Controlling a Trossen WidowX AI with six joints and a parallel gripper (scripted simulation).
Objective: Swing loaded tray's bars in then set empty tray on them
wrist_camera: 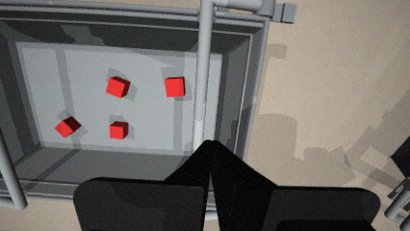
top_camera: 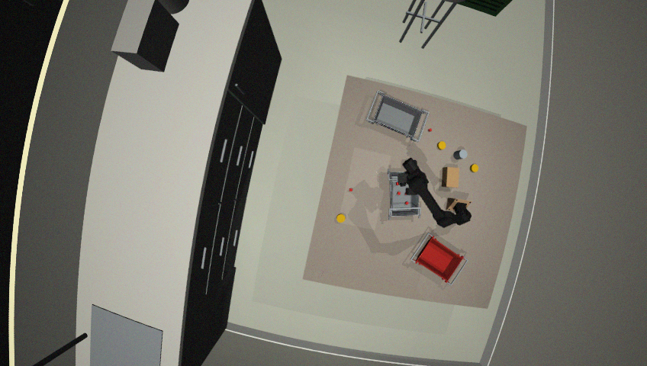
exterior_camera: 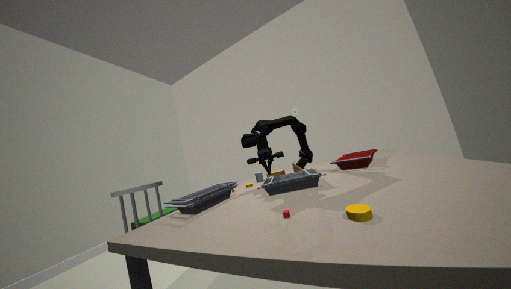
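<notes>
Right now my gripper tip is 460 mm to the right of the red tray, 320 mm past it and 40 mm above it. Also, from my gripper tip: red cube 290 mm ahead, 120 mm to the left, 80 mm below; box 310 mm behind, 60 mm below, 50 mm to the right.
</notes>
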